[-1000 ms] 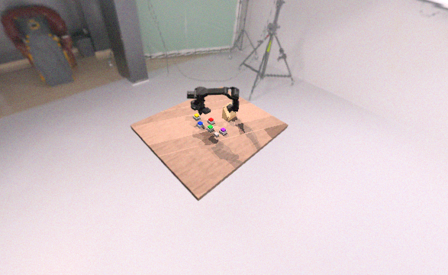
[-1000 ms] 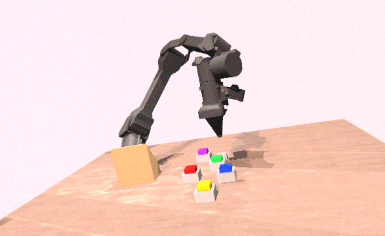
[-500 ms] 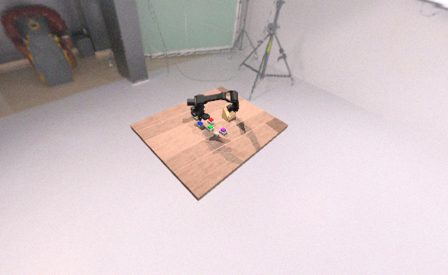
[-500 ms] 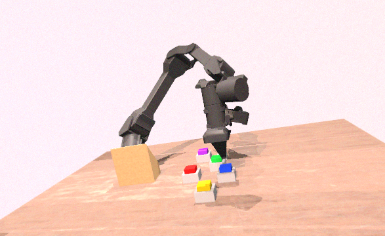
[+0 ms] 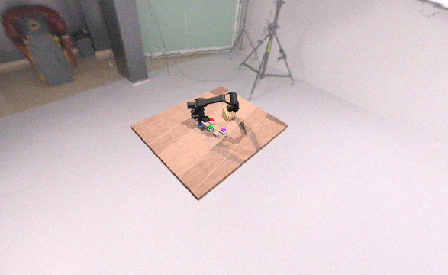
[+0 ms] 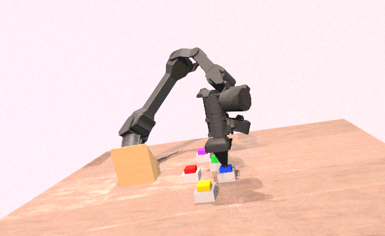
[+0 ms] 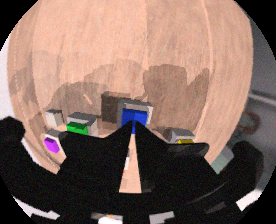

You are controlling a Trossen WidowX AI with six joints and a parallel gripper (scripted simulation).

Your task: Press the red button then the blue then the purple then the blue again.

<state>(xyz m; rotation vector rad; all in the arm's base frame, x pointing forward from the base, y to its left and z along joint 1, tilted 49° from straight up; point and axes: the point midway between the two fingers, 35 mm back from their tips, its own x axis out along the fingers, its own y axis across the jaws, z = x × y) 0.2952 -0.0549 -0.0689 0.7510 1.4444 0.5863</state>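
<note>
The blue button lies 1 cm below my gripper tip. The rest, counted from my gripper tip: red button 10 cm behind, 3 cm to the left; yellow button 10 cm to the right, 6 cm behind; green button 9 cm to the left, 3 cm behind.
</note>
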